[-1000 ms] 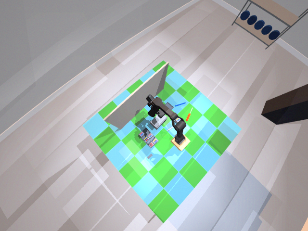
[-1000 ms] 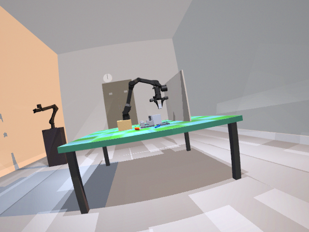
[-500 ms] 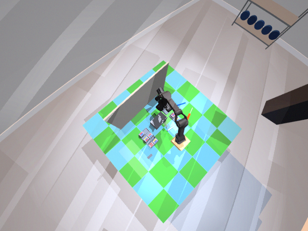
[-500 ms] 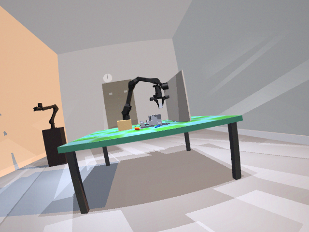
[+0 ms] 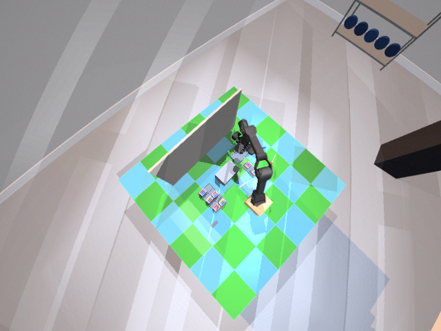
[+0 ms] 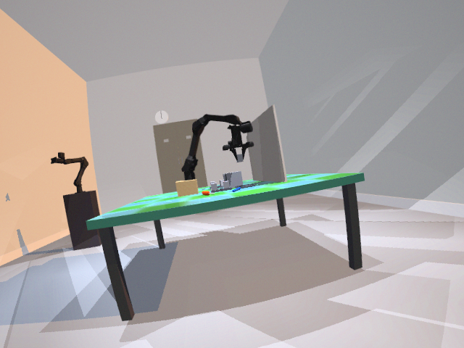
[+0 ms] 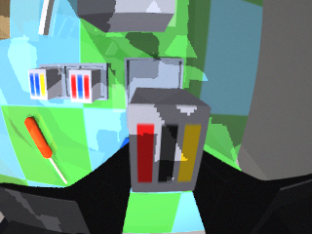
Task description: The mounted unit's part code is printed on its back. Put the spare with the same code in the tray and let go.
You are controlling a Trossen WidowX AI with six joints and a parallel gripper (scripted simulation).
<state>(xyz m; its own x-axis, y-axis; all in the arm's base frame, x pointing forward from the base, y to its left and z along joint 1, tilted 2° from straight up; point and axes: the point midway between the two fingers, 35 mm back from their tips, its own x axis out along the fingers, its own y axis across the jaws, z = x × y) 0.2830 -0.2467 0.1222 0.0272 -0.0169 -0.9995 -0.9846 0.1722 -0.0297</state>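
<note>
Now: gripper tip 16 cm above the flat grey tray. The rest, counted from my gripper tip: tall grey panel 24 cm ahead, 15 cm to the left, 6 cm above; then blue pen 16 cm below, 13 cm to the right, 10 cm behind; then grey mounted unit 20 cm to the left, 12 cm below.
</note>
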